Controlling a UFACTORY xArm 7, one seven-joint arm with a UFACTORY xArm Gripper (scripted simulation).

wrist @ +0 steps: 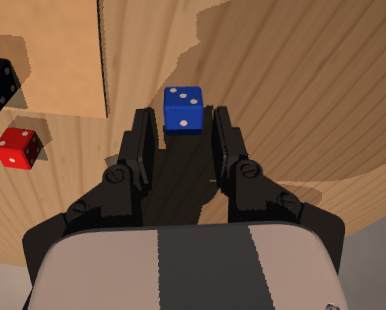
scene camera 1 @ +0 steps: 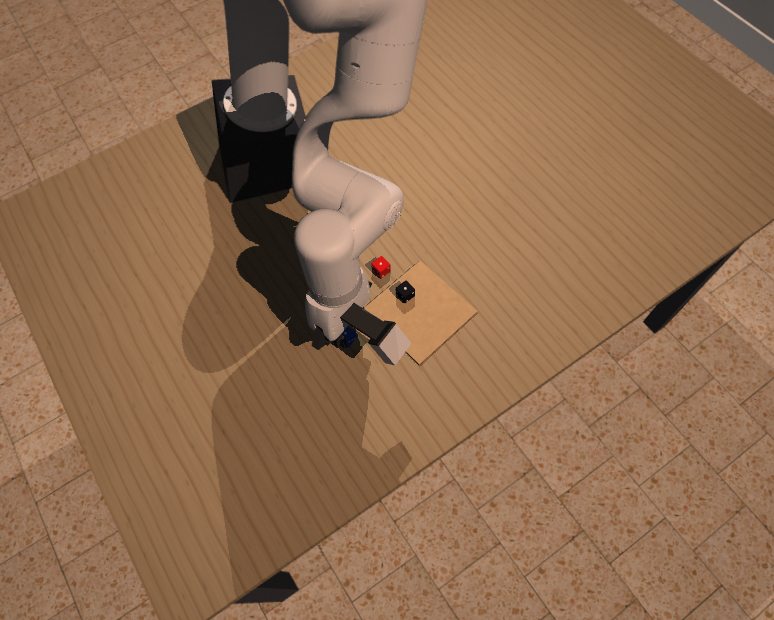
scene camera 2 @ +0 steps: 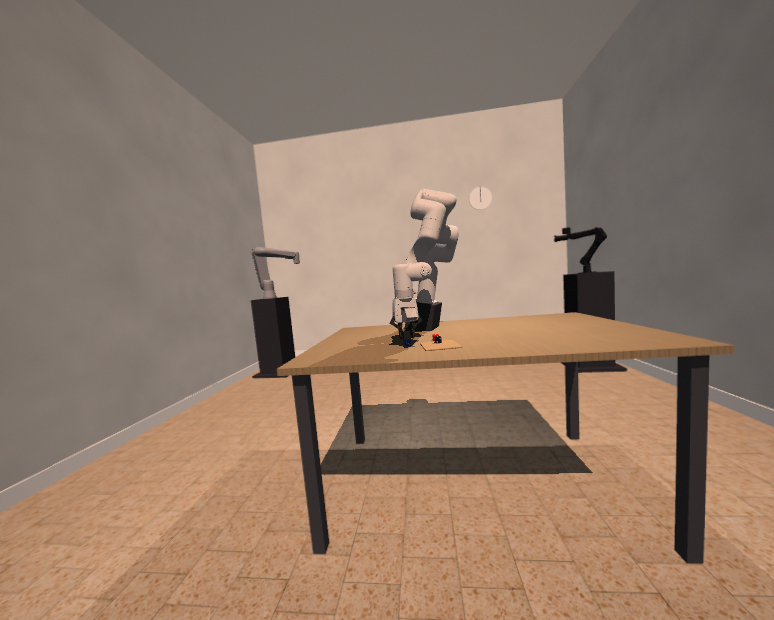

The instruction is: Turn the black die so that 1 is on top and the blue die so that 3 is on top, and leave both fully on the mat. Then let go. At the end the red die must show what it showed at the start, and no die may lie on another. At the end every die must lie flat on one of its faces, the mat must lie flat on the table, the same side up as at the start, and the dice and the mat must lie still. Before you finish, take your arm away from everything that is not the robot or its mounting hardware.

Scene:
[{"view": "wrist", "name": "gripper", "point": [182, 125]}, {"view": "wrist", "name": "blue die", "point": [183, 108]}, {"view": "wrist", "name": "tan mat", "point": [58, 58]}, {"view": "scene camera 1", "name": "gripper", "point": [346, 332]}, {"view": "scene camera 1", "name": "tan mat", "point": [436, 312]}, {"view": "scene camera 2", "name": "gripper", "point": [407, 338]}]

